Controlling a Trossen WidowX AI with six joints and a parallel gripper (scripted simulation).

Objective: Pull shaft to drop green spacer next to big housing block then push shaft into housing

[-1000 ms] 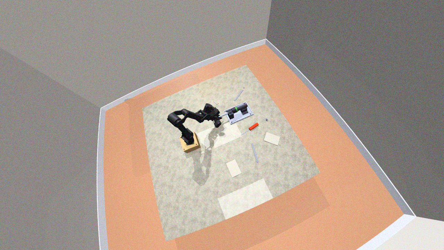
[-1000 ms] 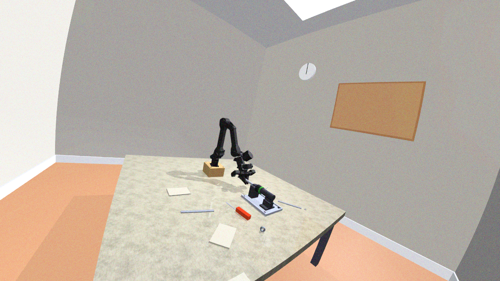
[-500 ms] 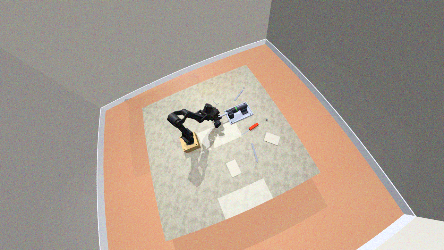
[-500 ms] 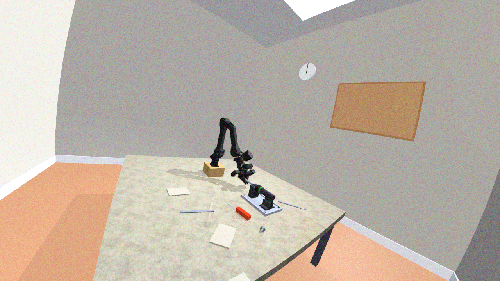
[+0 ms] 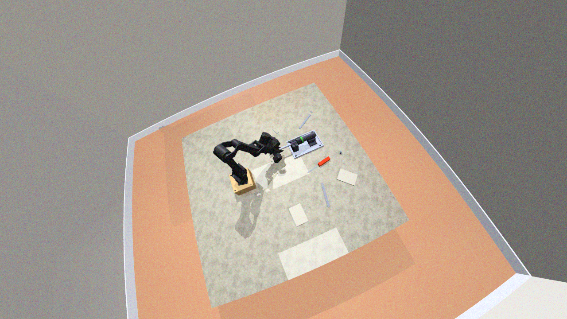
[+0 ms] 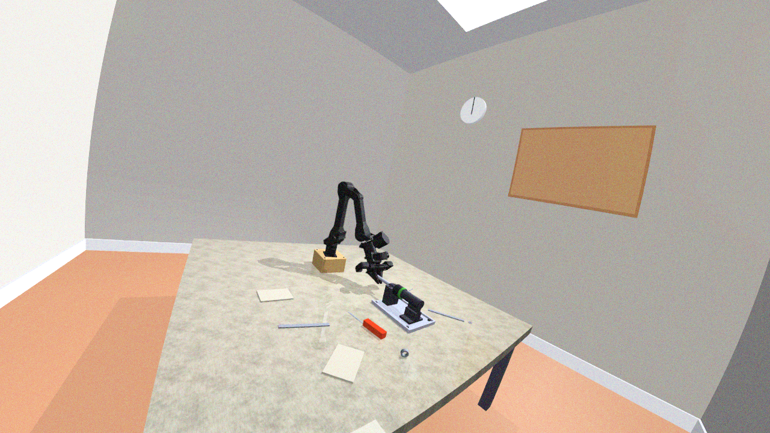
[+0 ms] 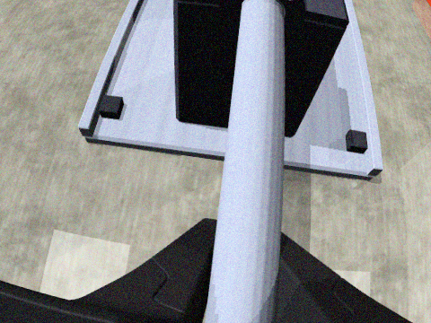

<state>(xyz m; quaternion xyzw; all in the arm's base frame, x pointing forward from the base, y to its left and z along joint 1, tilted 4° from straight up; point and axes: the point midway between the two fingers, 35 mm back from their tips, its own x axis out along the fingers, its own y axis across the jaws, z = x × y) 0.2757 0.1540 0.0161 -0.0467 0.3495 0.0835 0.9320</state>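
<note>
My gripper tip is 60 mm short of the grey shaft, 10 mm to the right of it and 20 mm below it. Round my gripper tip: fixture (170 mm ahead, 30 mm to the left, 10 mm below); then green spacer (140 mm ahead, 30 mm to the left, 20 mm above).
</note>
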